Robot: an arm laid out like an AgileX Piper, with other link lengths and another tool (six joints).
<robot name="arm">
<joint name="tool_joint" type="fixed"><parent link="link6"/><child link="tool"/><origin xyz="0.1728 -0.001 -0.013" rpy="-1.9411 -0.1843 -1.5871"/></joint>
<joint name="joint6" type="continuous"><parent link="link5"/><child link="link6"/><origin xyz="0.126 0 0.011" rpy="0 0 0"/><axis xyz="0.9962 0 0.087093"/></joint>
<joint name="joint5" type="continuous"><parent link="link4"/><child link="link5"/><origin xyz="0 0 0" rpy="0 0 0"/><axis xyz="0 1 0"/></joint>
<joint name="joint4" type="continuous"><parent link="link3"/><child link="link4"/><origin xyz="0.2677 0 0.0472" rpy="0 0 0"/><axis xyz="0.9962 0 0.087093"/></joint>
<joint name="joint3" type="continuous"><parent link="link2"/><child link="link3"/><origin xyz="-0.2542 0 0.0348" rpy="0 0 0"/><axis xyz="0 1 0"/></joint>
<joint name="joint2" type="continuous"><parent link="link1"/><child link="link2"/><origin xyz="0 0 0" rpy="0 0 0"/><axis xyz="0 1 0"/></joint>
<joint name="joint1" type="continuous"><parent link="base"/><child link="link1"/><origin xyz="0 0 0.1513" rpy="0 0 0"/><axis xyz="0 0 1"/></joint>
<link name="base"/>
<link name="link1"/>
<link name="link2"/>
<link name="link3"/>
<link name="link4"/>
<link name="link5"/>
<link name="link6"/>
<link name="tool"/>
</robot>
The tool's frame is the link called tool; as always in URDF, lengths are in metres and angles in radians. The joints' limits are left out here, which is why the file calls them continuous.
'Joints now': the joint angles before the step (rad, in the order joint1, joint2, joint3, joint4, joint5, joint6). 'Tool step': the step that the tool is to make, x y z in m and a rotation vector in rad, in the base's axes. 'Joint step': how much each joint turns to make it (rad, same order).
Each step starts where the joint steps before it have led.
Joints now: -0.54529, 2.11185, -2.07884, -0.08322, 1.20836, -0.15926
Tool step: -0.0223, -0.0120, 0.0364, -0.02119, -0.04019, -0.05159
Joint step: -0.04281, -0.09896, 0.03540, 0.00016, 0.01897, 0.00801
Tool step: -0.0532, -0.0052, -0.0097, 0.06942, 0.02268, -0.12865
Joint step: -0.08802, -0.10296, 0.16290, 0.02311, 0.00251, 0.04689
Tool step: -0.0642, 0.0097, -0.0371, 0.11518, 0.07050, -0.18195
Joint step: -0.08921, -0.07221, 0.20199, 0.00804, 0.00436, 0.09800
